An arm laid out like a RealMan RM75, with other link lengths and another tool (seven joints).
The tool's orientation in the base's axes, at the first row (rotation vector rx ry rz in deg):
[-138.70 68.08 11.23]
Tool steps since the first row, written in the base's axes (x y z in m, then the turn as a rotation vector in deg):
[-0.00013 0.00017 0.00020 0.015 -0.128 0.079]
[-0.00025 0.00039 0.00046 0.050 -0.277 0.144]
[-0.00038 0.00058 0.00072 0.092 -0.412 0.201]
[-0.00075 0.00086 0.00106 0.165 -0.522 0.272]
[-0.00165 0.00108 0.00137 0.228 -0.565 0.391]
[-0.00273 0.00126 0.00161 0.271 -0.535 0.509]
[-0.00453 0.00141 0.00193 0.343 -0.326 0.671]
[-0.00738 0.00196 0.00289 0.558 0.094 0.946]
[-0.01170 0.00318 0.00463 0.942 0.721 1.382]
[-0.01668 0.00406 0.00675 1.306 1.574 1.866]
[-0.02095 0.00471 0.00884 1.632 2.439 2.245]
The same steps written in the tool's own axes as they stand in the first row. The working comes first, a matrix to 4 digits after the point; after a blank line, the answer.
The tool's axes in the first row as the columns of a matrix, in the base's axes (used below as rounded here):
[0.6219 -0.7806 0.0626]
[-0.7191 -0.5376 0.4403]
[-0.3100 -0.3189 -0.8957]

[-0.00027 -0.00005 -0.00011 0.077 0.032 -0.126]
[-0.00058 -0.00016 -0.00026 0.186 0.064 -0.248]
[-0.00088 -0.00024 -0.00041 0.291 0.086 -0.356]
[-0.00141 -0.00021 -0.00062 0.394 0.065 -0.463]
[-0.00223 0.00027 -0.00085 0.427 0.001 -0.585]
[-0.00310 0.00094 -0.00106 0.395 -0.086 -0.675]
[-0.00443 0.00216 -0.00139 0.240 -0.306 -0.723]
[-0.00689 0.00379 -0.00219 -0.014 -0.788 -0.771]
[-0.01100 0.00595 -0.00348 -0.361 -1.564 -0.861]
[-0.01539 0.00869 -0.00530 -0.898 -2.461 -0.897]
[-0.01916 0.01100 -0.00716 -1.435 -3.301 -0.835]

